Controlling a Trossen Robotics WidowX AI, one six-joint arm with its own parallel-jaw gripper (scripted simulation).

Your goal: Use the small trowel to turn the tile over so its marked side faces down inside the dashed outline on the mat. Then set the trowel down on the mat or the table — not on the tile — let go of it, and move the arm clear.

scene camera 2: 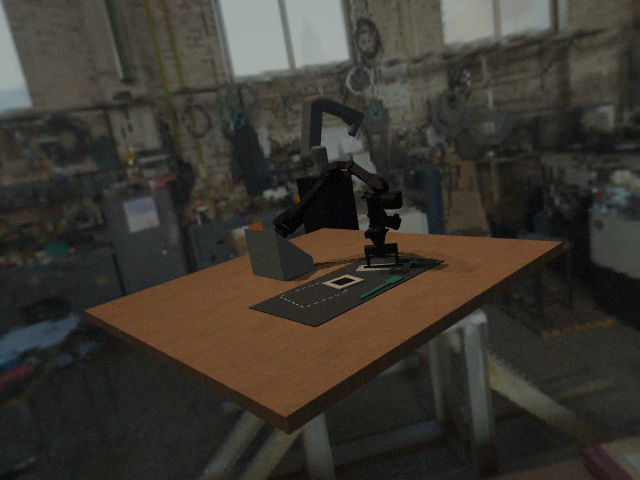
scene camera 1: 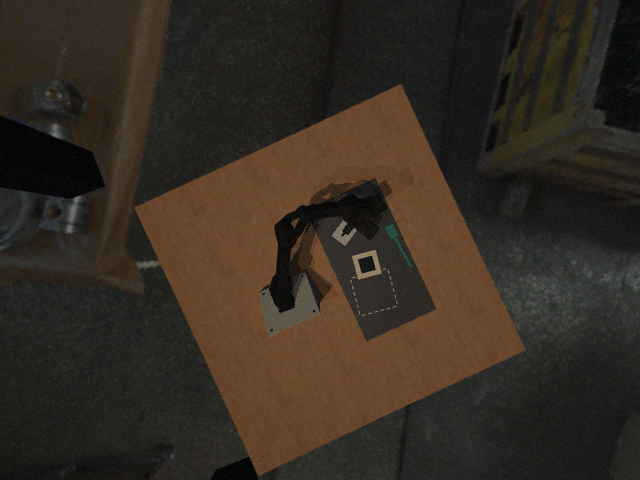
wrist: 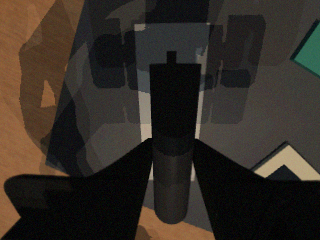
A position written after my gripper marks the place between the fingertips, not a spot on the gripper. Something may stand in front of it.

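Note:
I can see my gripper [scene camera 2: 381, 250] [wrist: 172, 143], and it appears in scene camera 2 as well as in the wrist view.

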